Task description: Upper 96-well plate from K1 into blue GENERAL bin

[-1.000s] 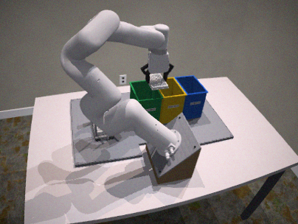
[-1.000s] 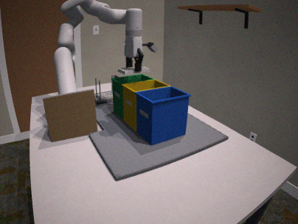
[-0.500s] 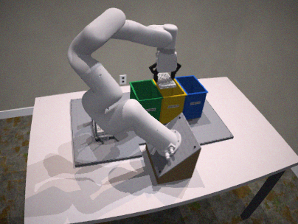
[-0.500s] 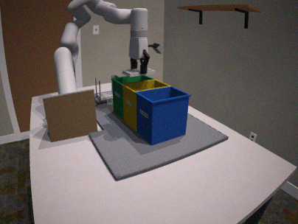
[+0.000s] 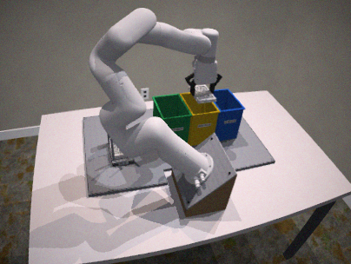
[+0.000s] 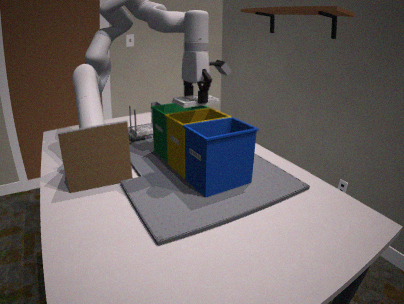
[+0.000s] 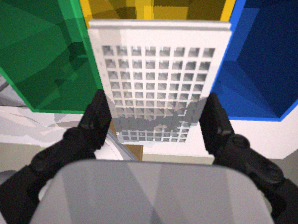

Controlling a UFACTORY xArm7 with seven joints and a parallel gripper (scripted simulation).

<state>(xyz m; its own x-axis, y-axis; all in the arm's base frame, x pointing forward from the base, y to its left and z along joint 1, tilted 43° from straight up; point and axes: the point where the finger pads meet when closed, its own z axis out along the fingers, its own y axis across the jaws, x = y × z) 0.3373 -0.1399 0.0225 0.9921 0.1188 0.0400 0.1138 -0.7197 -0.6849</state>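
The blue bin lies 3 cm ahead of my hand, 13 cm to the right of it and 15 cm below it. From my hand the other things lie so: white 96-well plate 1 cm below; yellow bin 1 cm ahead, 15 cm below; green bin 13 cm to the left, 15 cm below.
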